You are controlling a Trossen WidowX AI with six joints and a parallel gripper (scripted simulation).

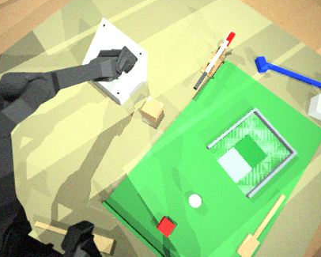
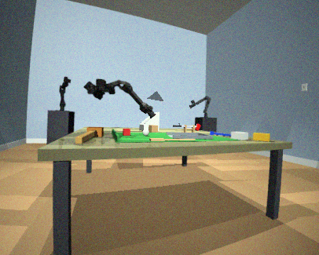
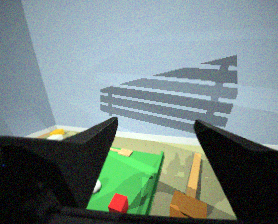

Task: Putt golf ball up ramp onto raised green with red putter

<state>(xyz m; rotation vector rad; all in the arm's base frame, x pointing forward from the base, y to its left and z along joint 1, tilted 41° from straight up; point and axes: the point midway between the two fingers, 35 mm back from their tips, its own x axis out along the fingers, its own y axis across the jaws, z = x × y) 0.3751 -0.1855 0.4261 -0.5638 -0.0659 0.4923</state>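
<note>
Now: gripper tip 25 cm past the red putter, 69 cm to the right of it and 26 cm above it. From my gripper tip the other things lie so: green mat (6 cm ahead, 43 cm to the left, 31 cm below); then red cube (5 cm ahead, 15 cm to the left, 29 cm below); then white golf ball (6 cm ahead, 27 cm to the left, 29 cm below).
</note>
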